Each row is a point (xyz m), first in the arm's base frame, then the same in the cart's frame.
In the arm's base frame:
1: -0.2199 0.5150 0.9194
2: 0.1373 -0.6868 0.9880
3: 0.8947 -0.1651 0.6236
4: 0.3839 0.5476 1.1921
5: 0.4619 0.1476 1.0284
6: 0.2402 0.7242 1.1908
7: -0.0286 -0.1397 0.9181
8: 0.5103 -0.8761 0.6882
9: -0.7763 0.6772 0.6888
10: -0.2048 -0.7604 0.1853
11: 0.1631 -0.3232 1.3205
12: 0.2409 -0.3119 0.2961
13: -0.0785 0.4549 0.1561
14: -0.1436 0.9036 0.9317
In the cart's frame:
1: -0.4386 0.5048 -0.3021
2: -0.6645 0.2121 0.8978
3: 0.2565 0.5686 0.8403
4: -0.2150 1.0328 0.0315
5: -0.1916 0.7775 0.3881
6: -0.2475 1.0348 -0.1939
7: -0.5378 0.3153 0.3455
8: -0.2837 0.1032 1.2264
9: -0.5924 0.1181 -0.7667
10: -0.3745 -0.5859 0.6837
11: -0.7459 0.6289 0.6467
12: -0.0024 -0.0758 0.5681
13: 0.1465 -0.0070 -0.2582
14: -0.2630 0.7245 -0.5813

